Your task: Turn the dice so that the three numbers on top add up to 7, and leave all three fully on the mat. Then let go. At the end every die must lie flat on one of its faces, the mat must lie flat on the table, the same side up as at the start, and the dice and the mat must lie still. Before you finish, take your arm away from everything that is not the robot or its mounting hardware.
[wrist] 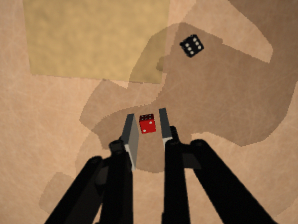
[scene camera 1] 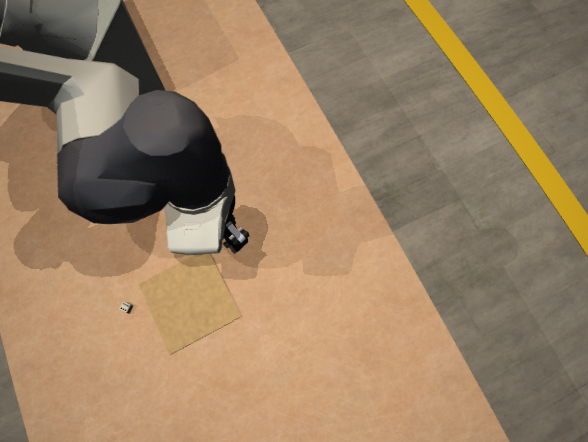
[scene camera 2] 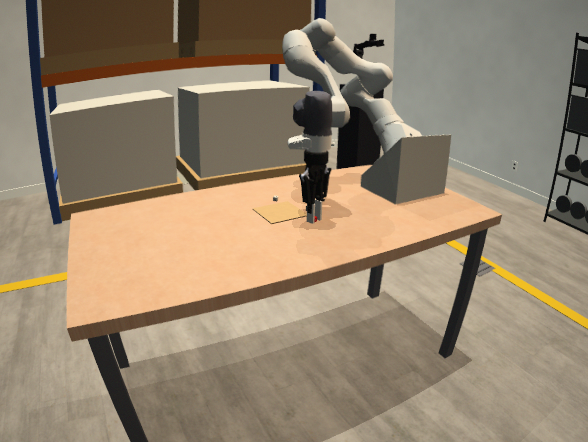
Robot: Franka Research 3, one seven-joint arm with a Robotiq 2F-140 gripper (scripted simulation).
A tan mat shows in the wrist view, in scene camera 1 and in scene camera 2 (pixel 275 213). One and the same spot on the tan mat: (wrist: pixel 118 47) is (scene camera 1: pixel 201 278).
